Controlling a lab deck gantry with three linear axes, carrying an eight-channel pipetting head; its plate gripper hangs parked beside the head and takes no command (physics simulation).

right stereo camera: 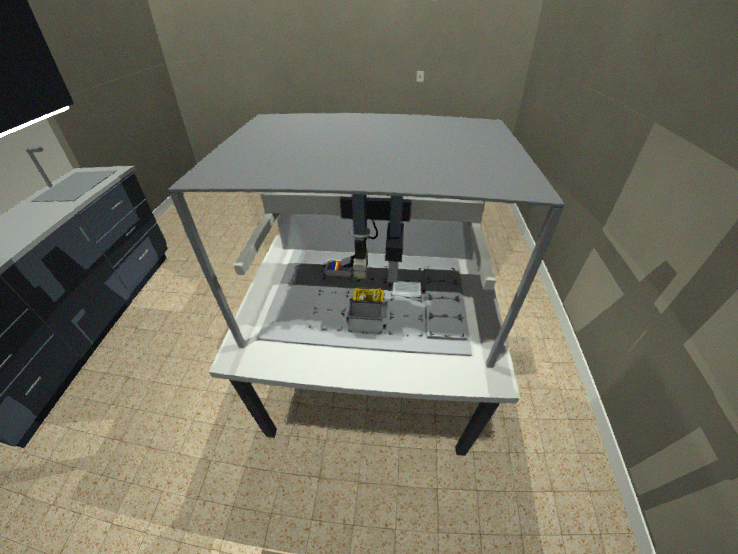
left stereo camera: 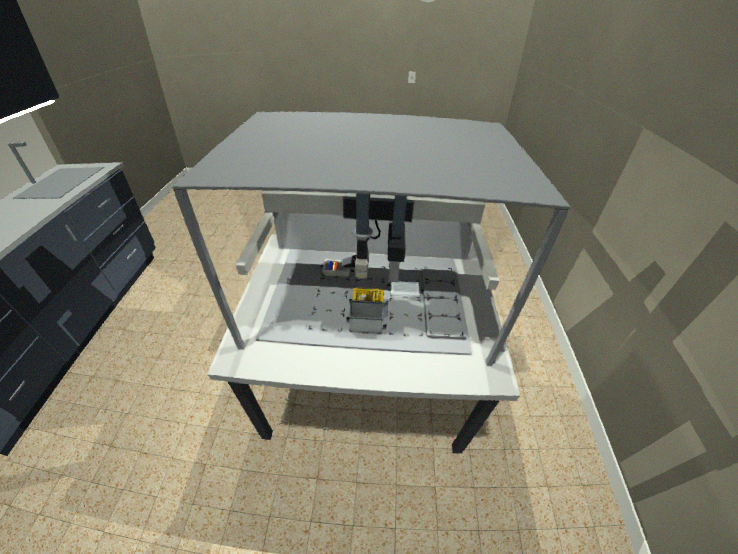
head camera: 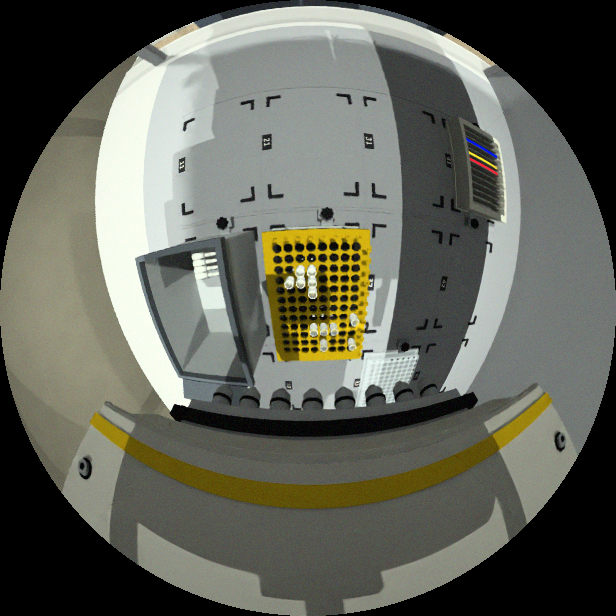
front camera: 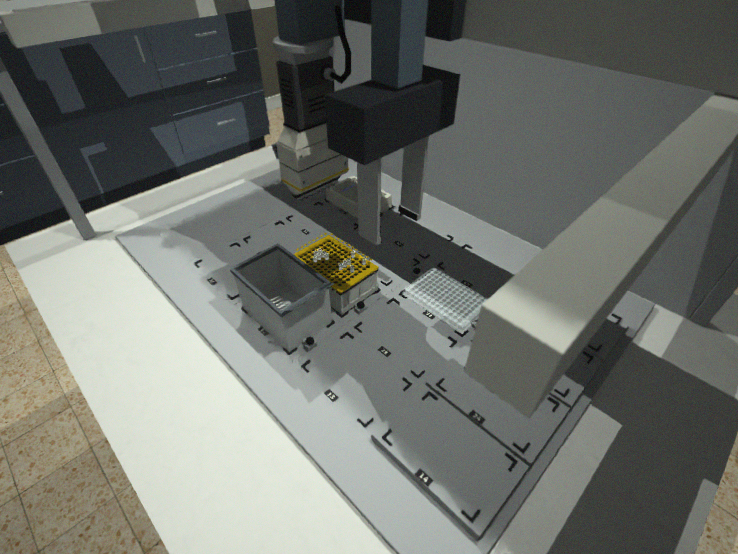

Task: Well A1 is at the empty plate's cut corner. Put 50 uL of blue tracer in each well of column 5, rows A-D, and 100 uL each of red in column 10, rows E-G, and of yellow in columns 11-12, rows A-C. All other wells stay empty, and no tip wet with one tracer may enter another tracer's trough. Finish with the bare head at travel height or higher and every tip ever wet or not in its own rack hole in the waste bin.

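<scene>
The pipetting head [front camera: 312, 163] hangs near the trough holder; its nozzles [head camera: 312, 397] look bare. The plate gripper [front camera: 389, 225] is open beside it, nothing between its fingers. The yellow tip rack [front camera: 355, 282] [head camera: 267, 252] [left stereo camera: 368, 295] holds two groups of white tips; most holes are dark. The grey waste bin [front camera: 268, 316] [head camera: 244, 298] adjoins it, with several white tips [head camera: 205, 265] inside. The pale plate [front camera: 447, 295] [head camera: 390, 370] [left stereo camera: 405, 289] [right stereo camera: 406, 288] shows no coloured wells. The trough holder [head camera: 462, 172] has blue [head camera: 481, 148], yellow [head camera: 482, 160] and red [head camera: 483, 166] strips.
A light beam [front camera: 602, 238] runs along the right side in the front view. A grey canopy [left stereo camera: 381, 155] [right stereo camera: 381, 155] on posts covers the deck. Black knobs [head camera: 222, 222] [head camera: 326, 213] stand near the bin and rack. Numbered slot marks lie on the deck.
</scene>
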